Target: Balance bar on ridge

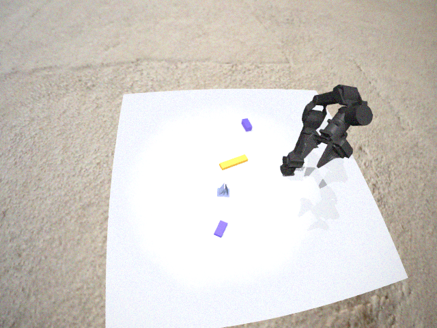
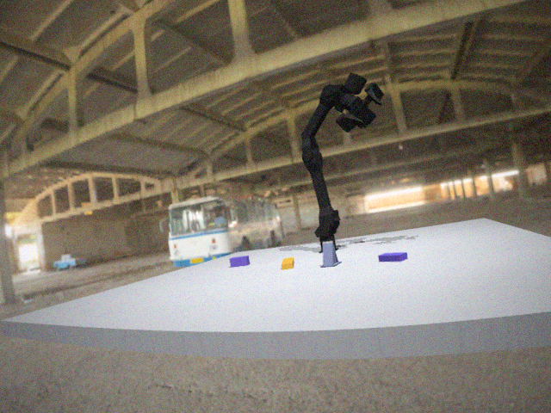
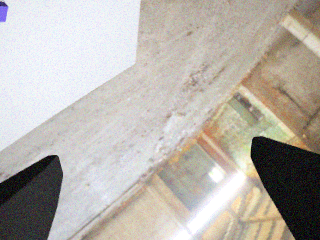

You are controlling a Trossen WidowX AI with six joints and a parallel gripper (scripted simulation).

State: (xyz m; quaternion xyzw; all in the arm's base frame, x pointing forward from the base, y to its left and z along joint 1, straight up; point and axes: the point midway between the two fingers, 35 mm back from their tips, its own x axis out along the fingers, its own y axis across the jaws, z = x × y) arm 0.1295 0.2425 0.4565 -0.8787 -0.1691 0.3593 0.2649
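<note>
The bar is 11 cm ahead of my gripper tip, 33 cm to the right of it and 43 cm below it.
</note>
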